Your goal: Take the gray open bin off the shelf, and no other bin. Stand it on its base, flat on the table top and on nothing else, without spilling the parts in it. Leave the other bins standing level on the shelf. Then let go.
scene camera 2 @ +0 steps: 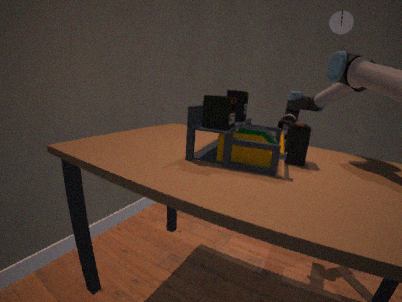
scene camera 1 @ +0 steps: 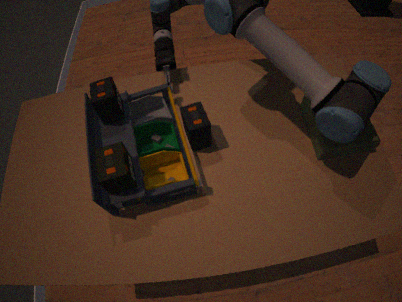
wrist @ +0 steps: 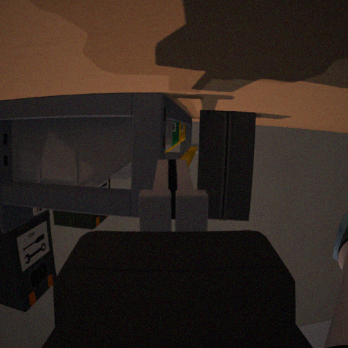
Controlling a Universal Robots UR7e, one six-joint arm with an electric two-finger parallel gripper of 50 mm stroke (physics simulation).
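Frame: origin at the arm's base, x back, y right, z up, level; metres.
Where they show: gripper, fingertip midpoint: (scene camera 1: pixel 168 84).
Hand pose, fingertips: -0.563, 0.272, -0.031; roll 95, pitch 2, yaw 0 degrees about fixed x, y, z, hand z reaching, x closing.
After its pixels a point has its place, as x, y, z.
The gray open bin (scene camera 1: pixel 150 107) {-0.640, 0.210, -0.065} stands in the shelf (scene camera 1: pixel 91 150) {-0.805, 0.000, 0.060} (scene camera 2: pixel 275 162) {-0.530, -0.129, -0.043} (wrist: pixel 148 150), at the end nearest my gripper; its side shows through the shelf's end frame. The green bin (scene camera 1: pixel 159 131) {-0.615, 0.099, -0.061} (scene camera 2: pixel 258 133) {-0.636, 0.097, -0.011} and the yellow bin (scene camera 1: pixel 162 165) {-0.618, -0.020, -0.073} (scene camera 2: pixel 250 154) {-0.606, -0.110, -0.040} stand beside it in the shelf. Small parts show in the green and yellow bins. A yellow bar (scene camera 1: pixel 182 135) {-0.539, 0.042, -0.017} (scene camera 2: pixel 282 142) {-0.536, 0.034, -0.017} (wrist: pixel 190 154) runs along the shelf's front. My gripper (scene camera 1: pixel 169 83) {-0.563, 0.272, -0.031} (wrist: pixel 171 177) is shut and empty, close to the bar's end at the shelf's front corner. Its fingertips are hidden in scene camera 2.
A tall black box (scene camera 1: pixel 197 127) {-0.491, 0.020, 0.048} (scene camera 2: pixel 298 145) {-0.482, 0.018, -0.015} (wrist: pixel 226 165) stands on the table (scene camera 1: pixel 280 215) {-0.292, -0.245, -0.082} (scene camera 2: pixel 150 155) {-0.901, -0.196, -0.082} in front of the bar. Two black boxes (scene camera 1: pixel 106 100) {-0.735, 0.113, 0.130} (scene camera 1: pixel 116 167) {-0.708, -0.097, 0.115} (scene camera 2: pixel 218 112) {-0.711, -0.124, 0.068} (scene camera 2: pixel 241 105) {-0.720, 0.115, 0.084} stand on the shelf's raised back part. The arm's base is at the right in scene camera 1.
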